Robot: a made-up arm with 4 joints. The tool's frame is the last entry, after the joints. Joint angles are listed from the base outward. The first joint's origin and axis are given. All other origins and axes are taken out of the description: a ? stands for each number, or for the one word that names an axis. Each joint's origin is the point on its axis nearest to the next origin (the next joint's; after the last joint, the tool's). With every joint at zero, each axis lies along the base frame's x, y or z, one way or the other. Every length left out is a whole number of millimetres.
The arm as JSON. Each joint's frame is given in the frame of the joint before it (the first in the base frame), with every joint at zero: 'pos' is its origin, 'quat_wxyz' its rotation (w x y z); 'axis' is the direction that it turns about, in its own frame. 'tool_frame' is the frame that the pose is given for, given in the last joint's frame.
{
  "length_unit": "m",
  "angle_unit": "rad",
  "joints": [
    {
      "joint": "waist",
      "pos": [
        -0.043,
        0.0,
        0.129
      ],
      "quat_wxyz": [
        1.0,
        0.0,
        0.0,
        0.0
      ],
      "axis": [
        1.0,
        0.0,
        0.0
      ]
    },
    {
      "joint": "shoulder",
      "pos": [
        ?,
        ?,
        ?
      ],
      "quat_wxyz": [
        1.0,
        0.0,
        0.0,
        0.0
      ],
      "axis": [
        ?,
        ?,
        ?
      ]
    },
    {
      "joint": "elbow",
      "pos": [
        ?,
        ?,
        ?
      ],
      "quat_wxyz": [
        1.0,
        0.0,
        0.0,
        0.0
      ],
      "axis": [
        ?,
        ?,
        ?
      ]
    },
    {
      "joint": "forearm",
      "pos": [
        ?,
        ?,
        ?
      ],
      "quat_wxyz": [
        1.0,
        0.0,
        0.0,
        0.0
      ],
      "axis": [
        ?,
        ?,
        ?
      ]
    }
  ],
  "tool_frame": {
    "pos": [
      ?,
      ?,
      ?
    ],
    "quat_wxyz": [
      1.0,
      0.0,
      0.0,
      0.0
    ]
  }
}
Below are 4 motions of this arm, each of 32 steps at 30 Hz.
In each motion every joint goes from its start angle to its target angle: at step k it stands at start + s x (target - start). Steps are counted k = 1, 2, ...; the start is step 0. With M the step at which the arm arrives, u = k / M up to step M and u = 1 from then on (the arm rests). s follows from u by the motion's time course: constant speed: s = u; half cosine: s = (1 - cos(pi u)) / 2; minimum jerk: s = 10 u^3 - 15 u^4 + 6 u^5.
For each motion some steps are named. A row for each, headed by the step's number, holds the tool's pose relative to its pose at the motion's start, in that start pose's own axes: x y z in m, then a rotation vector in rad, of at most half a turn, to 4 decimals.
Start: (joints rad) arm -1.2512 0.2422 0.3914 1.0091
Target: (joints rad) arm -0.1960 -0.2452 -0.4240 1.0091
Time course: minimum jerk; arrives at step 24
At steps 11, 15, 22, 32:
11: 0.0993 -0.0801 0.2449 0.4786 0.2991 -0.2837
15: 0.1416 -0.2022 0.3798 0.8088 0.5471 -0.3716
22: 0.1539 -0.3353 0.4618 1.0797 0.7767 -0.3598
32: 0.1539 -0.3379 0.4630 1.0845 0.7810 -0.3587

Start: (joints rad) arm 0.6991 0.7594 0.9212 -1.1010
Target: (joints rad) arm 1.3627 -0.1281 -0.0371 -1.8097
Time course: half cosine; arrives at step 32
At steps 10, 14, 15, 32:
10: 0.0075 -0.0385 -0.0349 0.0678 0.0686 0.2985
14: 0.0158 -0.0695 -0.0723 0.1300 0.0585 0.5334
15: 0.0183 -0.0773 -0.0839 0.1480 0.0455 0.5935
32: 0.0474 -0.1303 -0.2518 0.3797 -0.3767 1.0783

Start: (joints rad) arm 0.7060 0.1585 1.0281 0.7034
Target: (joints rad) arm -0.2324 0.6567 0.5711 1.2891
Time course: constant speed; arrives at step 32
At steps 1, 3, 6, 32:
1: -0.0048 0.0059 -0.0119 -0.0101 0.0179 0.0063
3: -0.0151 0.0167 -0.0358 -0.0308 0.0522 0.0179
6: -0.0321 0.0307 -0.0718 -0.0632 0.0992 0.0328
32: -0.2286 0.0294 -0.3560 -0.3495 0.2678 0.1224

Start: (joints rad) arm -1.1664 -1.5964 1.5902 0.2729
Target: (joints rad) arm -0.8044 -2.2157 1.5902 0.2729
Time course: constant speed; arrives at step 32
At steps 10, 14, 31, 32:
10: -0.0125 0.0078 0.0951 0.1936 -0.1056 0.0400
14: -0.0221 0.0074 0.1322 0.2708 -0.1455 0.0617
31: -0.0869 -0.0170 0.2756 0.5958 -0.2972 0.1894
32: -0.0917 -0.0195 0.2831 0.6147 -0.3051 0.1987

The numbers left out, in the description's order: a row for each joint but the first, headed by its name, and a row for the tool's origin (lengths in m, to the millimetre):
shoulder: xyz 0.0 0.026 0.334, axis 0.0 0.0 -1.0
elbow: xyz 0.038 0.183 0.0, axis 0.0 -1.0 0.0
forearm: xyz -0.014 0.0 0.1, axis 1.0 0.0 0.0
tool: xyz 0.0 0.124 -0.027

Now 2 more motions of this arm.
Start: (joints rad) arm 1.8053 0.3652 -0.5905 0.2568
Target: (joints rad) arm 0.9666 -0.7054 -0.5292 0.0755
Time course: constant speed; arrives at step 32
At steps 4, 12, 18, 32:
4: -0.0292 0.0308 -0.0740 -0.1802 -0.0238 0.0635
12: -0.0720 0.0565 -0.2287 -0.5472 -0.0367 0.1753
18: -0.0926 0.0461 -0.3400 -0.8235 -0.0137 0.2469
32: -0.1179 -0.0498 -0.5422 -1.4447 0.1634 0.3781

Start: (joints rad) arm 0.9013 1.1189 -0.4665 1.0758
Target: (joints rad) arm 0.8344 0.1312 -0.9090 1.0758
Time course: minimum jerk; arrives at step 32
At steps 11, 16, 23, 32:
11: -0.0412 -0.0157 -0.0378 -0.1170 0.2082 0.0139
16: -0.0961 -0.0461 -0.0787 -0.2881 0.4449 0.0233
23: -0.1729 -0.1059 -0.1180 -0.5578 0.7222 0.0266
32: -0.2027 -0.1348 -0.1271 -0.6745 0.8170 0.0264

